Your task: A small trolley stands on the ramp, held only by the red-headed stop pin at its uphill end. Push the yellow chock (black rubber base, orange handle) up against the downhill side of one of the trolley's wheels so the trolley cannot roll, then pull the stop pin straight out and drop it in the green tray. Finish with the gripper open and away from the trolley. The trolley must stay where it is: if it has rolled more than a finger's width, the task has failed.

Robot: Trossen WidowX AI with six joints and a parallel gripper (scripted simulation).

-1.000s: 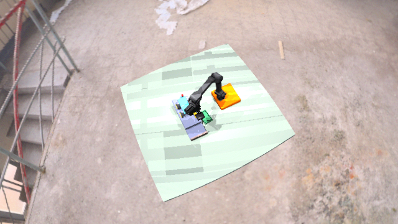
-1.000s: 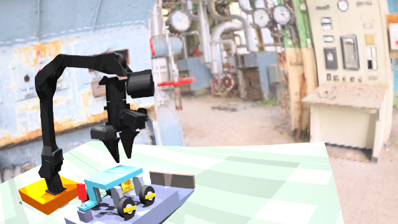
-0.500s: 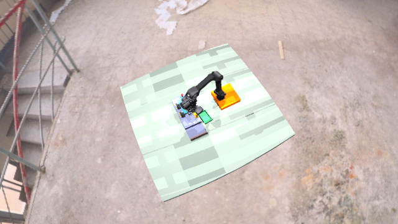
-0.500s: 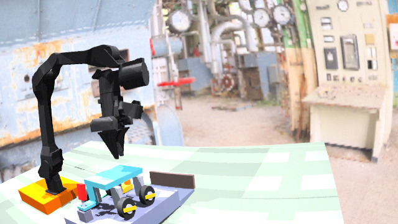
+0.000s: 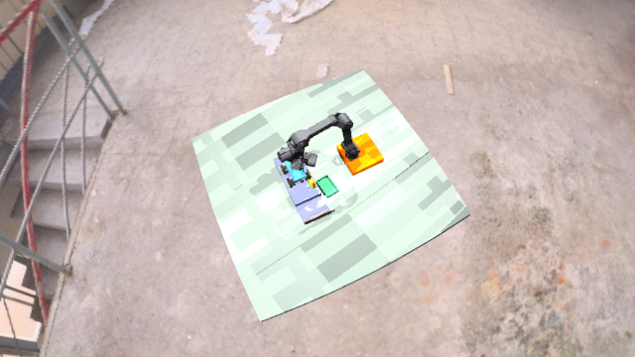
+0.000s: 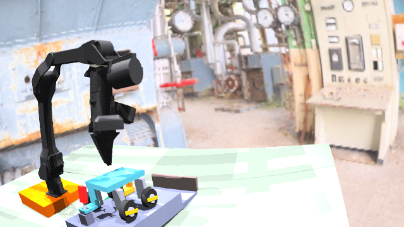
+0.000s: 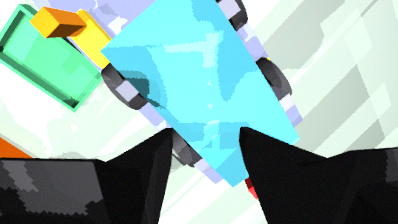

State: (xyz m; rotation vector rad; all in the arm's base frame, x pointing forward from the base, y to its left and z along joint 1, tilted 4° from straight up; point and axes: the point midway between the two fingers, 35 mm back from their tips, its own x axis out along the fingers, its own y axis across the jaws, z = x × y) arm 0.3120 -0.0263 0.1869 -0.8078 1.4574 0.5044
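My gripper tip is 11 cm to the left of the red-headed stop pin, 5 cm above it and 1 cm past it. Also, from my gripper tip: trolley (7 cm below, 2 cm ahead, 1 cm to the right); then yellow chock (10 cm below, 8 cm to the left, 3 cm behind); then grey-blue ramp (13 cm below, 2 cm ahead, 1 cm to the right).
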